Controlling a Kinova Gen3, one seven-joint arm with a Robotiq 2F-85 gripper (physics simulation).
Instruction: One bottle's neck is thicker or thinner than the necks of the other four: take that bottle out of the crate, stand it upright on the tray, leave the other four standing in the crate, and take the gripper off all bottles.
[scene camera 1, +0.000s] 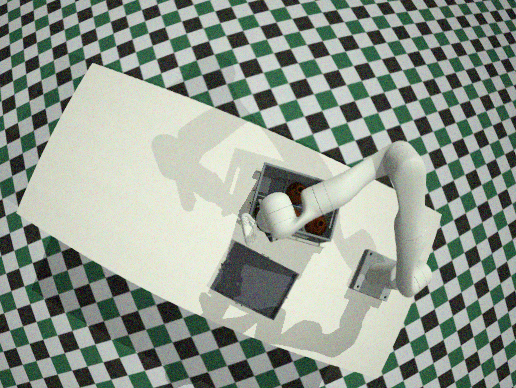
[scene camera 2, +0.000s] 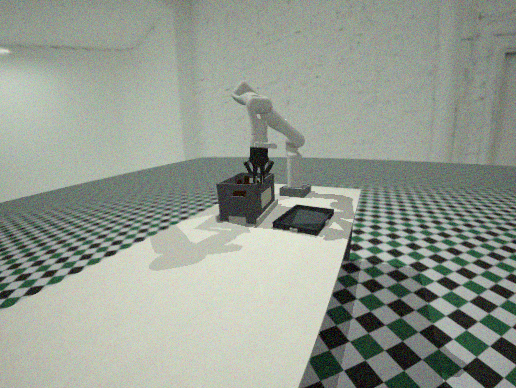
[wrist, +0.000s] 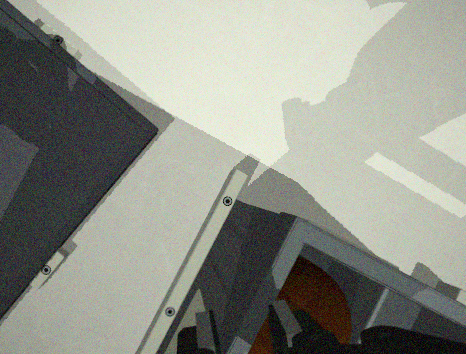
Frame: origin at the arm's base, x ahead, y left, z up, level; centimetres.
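Seen in the pictures: gripper, fingertip midpoint: (scene camera 2: 258, 184) (wrist: 242, 330); arm's base, origin of the base link: (scene camera 1: 377, 275) (scene camera 2: 295, 186).
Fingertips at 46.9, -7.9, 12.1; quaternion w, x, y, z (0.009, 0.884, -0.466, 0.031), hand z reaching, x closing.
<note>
Offsets run from my fingertips to a thing's top centre, as dx, dy, dz. "spot": to the spot under its first point.
The dark grey crate @(-9.2, -8.6, +0.9) (scene camera 1: 298, 173) (scene camera 2: 237, 206) (wrist: 350, 253) stands on the table. Brown-orange bottles @(-9.1, -13.0, -0.4) (scene camera 1: 297, 192) stand in it, partly hidden by the arm in scene camera 1. My gripper (scene camera 2: 257, 180) (wrist: 242, 330) points down at the crate's tray-side corner, its fingertips low at the rim and close together. It is shut on a bottle @(spot: +2.2, -4.3, -4.7) (wrist: 322, 292), whose rounded body shows in the corner compartment; the neck and its contact with the fingers lie below the wrist view's edge. The dark shallow tray (scene camera 1: 255, 282) (scene camera 2: 303, 218) (wrist: 75, 155) lies beside the crate and holds no bottle.
Another bottle @(-18.1, -4.0, -0.4) (scene camera 1: 316, 226) stands at the crate end nearer the robot's base (scene camera 1: 374, 272). The crate's walls and thin dividers @(spot: +2.4, -9.0, -7.3) (wrist: 377, 309) stand close around the fingers. A pale strip @(spot: +0.2, +0.9, -13.7) (wrist: 200, 255) runs along the crate's side facing the tray.
</note>
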